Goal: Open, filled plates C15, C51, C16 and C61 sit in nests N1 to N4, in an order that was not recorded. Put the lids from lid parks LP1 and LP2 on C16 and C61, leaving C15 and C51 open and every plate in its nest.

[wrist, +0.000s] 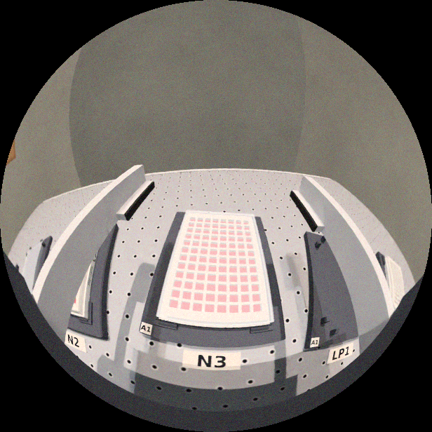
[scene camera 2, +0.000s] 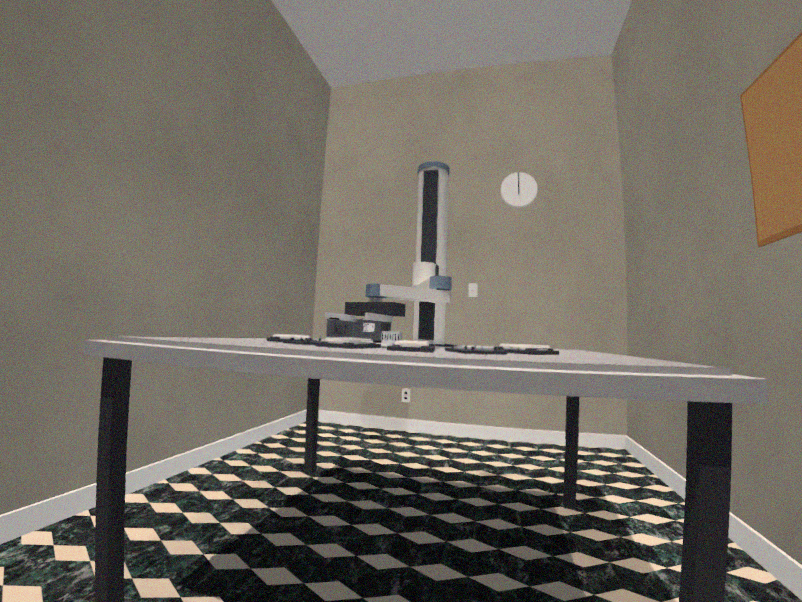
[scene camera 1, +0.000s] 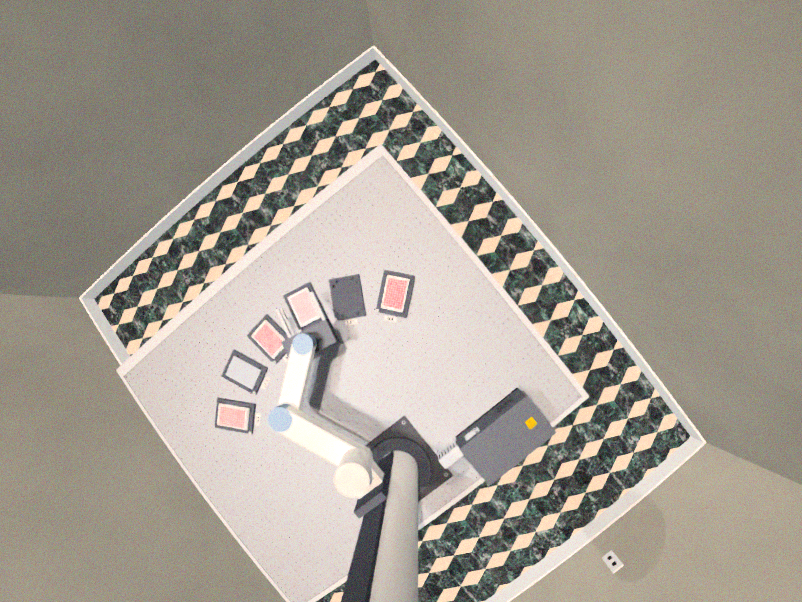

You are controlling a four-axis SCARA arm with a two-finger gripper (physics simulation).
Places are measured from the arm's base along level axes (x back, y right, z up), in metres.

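Where they show: gripper, fingertip midpoint: (scene camera 2: 345, 315) (scene camera 1: 294, 300); arm's base at its link origin: (scene camera 1: 398, 467).
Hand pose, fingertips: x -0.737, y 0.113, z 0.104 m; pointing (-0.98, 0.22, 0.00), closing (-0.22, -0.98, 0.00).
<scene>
Each offset is from my fingertips to the top centre of the thing. "spot": to the spot under its first point. Level surfaces: height alone.
My gripper (scene camera 1: 301, 311) (scene camera 2: 360, 316) (wrist: 224, 176) is open and empty, raised above nest N3 (wrist: 215, 336), one finger on each side of its plate. The pink-filled plate @[dx +0.024, dy -0.005, dz -0.063 m] (scene camera 1: 304, 303) (wrist: 215, 265) in N3 has a clear lid (wrist: 215, 318) lying flat on it. Lid park LP1 @[dx +0.098, dy +0.148, dz -0.071 m] (scene camera 1: 347, 297) (wrist: 334, 295) is empty. Lid park LP2 @[spot: dx +0.068, dy -0.356, dz -0.073 m] (scene camera 1: 244, 371) holds a clear lid. Open plates sit in N2 @[dx +0.033, dy -0.194, dz -0.065 m] (scene camera 1: 268, 338) (wrist: 82, 295), in N4 @[dx +0.204, dy +0.301, dz -0.065 m] (scene camera 1: 396, 293) (wrist: 394, 280) and in the nest at the lower left, N1 (scene camera 1: 234, 415). Plate names are not readable.
The nests and lid parks form an arc around the arm's base (scene camera 1: 401, 447). N2 stands left of N3 and LP1 right of it in the wrist view. A dark grey box @[spot: dx +0.833, dy +0.293, dz +0.024 m] (scene camera 1: 505, 434) stands at the table's edge beside the base. The perforated table top @[dz -0.091 m] (scene camera 1: 401, 213) has straight edges.
</scene>
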